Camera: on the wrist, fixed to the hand. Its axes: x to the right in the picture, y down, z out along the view.
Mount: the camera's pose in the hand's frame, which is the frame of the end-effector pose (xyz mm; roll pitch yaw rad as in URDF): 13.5 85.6 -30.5 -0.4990 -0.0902 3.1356
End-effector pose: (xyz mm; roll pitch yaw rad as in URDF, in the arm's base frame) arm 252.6 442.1 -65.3 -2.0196 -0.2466 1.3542
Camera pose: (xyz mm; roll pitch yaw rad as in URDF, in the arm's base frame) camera 321.9 456.2 -124.0 1.4985 0.2903 -1.8695
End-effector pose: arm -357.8 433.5 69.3 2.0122 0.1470 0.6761
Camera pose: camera -331.4 443.1 156.8 -2.5225 -0.1134 -2.3809
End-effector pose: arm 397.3 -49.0 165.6 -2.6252 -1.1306 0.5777
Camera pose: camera 462.9 -113.1 171.1 2.0231 1.2100 -2.6754
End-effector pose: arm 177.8 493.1 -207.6 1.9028 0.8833 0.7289
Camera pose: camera 235.9 546.3 -160.4 -2.5038 -0.8551 -2.2795
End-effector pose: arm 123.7 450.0 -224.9 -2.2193 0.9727 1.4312
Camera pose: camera 194.3 406.2 -264.1 1.8102 -0.9104 -1.8218
